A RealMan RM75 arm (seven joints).
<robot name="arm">
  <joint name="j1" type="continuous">
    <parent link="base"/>
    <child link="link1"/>
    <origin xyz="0 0 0.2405" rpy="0 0 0"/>
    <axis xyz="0 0 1"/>
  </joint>
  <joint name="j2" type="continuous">
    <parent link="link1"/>
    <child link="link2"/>
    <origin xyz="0 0 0" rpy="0 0 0"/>
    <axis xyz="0 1 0"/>
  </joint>
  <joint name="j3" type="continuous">
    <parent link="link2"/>
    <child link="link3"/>
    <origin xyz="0 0 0.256" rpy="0 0 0"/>
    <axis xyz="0 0 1"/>
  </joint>
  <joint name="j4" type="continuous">
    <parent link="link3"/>
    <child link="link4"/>
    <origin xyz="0 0 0" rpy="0 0 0"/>
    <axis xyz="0 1 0"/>
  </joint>
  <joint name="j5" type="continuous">
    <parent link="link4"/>
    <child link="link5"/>
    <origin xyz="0 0 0.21" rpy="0 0 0"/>
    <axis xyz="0 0 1"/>
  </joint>
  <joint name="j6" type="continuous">
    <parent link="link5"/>
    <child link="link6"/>
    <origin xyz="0 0 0" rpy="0 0 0"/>
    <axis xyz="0 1 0"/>
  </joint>
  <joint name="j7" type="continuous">
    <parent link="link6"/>
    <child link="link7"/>
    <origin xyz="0 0 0.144" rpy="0 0 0"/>
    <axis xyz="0 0 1"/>
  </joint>
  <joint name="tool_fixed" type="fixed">
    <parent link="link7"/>
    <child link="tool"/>
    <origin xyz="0 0 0" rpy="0 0 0"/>
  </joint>
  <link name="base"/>
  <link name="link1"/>
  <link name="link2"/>
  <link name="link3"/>
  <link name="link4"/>
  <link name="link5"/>
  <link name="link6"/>
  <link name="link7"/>
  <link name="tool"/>
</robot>
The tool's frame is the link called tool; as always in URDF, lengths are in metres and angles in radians. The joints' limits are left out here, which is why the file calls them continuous.
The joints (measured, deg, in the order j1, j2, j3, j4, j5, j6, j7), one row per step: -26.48 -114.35 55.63 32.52 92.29 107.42 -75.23; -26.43 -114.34 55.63 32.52 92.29 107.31 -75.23; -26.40 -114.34 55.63 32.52 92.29 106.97 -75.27; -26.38 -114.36 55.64 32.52 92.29 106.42 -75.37; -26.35 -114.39 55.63 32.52 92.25 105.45 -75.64; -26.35 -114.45 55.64 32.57 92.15 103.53 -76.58; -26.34 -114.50 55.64 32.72 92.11 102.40 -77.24; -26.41 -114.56 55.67 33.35 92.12 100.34 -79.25; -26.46 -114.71 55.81 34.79 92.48 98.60 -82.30; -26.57 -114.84 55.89 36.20 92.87 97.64 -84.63
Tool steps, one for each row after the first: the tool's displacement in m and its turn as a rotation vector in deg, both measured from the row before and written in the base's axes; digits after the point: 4 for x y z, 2 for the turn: -0.0004 0.0000 0.0000 0.07 0.06 0.12; -0.0005 0.0006 -0.0003 0.17 0.17 0.27; -0.0006 0.0011 -0.0005 0.24 0.26 0.43; -0.0010 0.0020 -0.0008 0.41 0.40 0.84; -0.0017 0.0042 -0.0014 0.56 0.74 1.86; -0.0009 0.0026 -0.0006 0.32 0.45 1.10; -0.0008 0.0055 -0.0003 0.23 0.87 2.24; 0.0009 0.0054 0.0004 -0.43 0.97 2.19; 0.0020 0.0040 0.0011 -0.37 0.69 1.16
